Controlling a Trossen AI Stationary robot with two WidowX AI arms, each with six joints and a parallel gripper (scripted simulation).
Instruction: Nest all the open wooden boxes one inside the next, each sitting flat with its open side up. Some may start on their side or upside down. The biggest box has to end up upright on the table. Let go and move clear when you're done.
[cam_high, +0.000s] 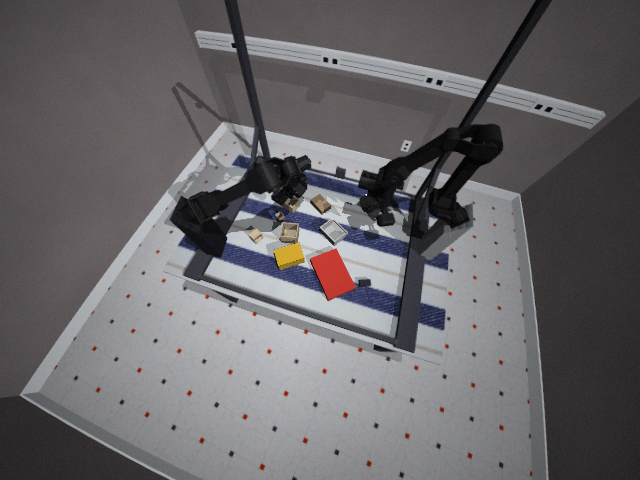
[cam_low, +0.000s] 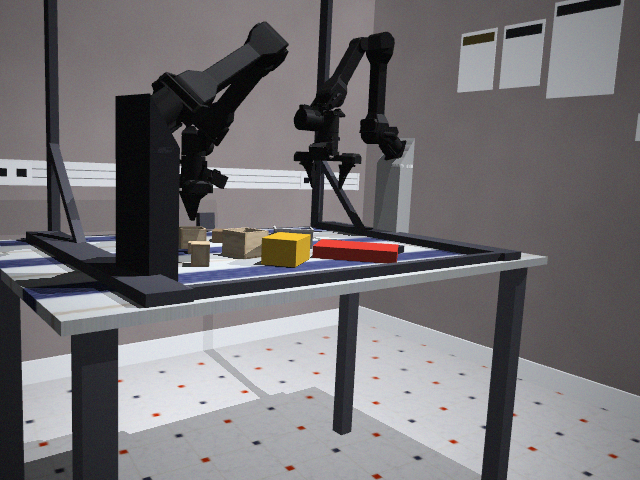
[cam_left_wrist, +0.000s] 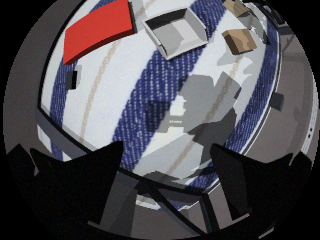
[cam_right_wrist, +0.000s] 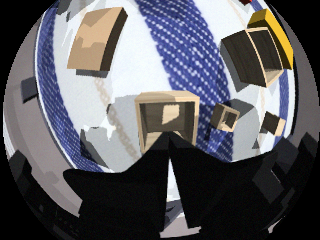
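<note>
My right hand is 90 mm above the medium wooden box. The rest, counted from my right hand: white box 160 mm ahead, 210 mm to the left, 70 mm below; then tiny wooden box 70 mm ahead, 50 mm to the right, 90 mm below; then brown block 10 mm behind, 140 mm to the left, 80 mm below.
</note>
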